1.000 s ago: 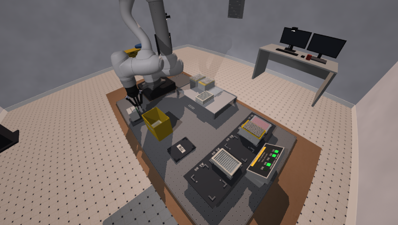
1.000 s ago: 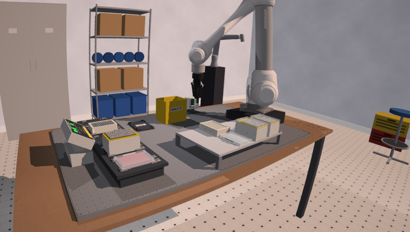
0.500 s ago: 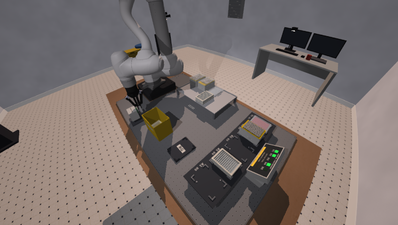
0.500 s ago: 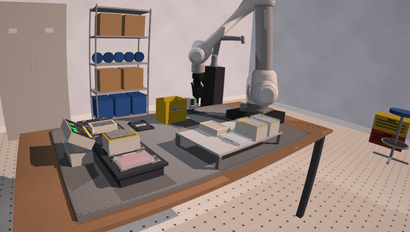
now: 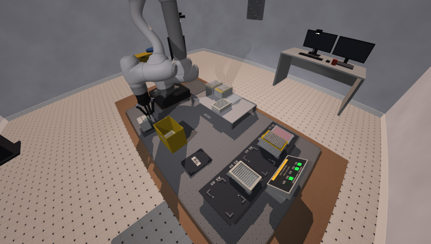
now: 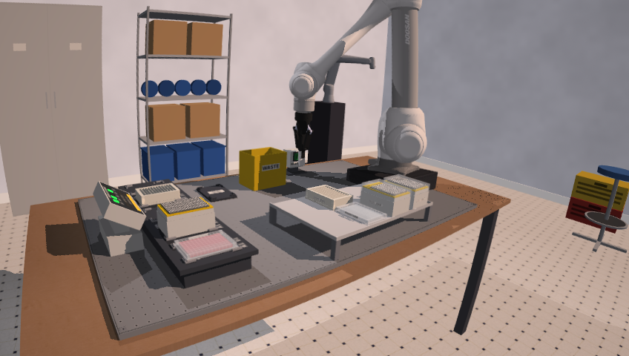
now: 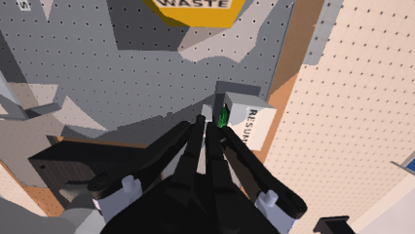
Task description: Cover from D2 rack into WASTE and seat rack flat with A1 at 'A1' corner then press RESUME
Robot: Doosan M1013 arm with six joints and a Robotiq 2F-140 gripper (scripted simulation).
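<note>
Now: the resume key box 4 cm to the right of my hand, 1 cm below it and 1 cm behind it. Round my hand: reservoir (70 cm ahead, 2 cm below, 1 cm to the left); then yellow waste bin (22 cm ahead, 4 cm below, 2 cm to the right); then shelf (46 cm to the left, 27 cm ahead, 2 cm below).
</note>
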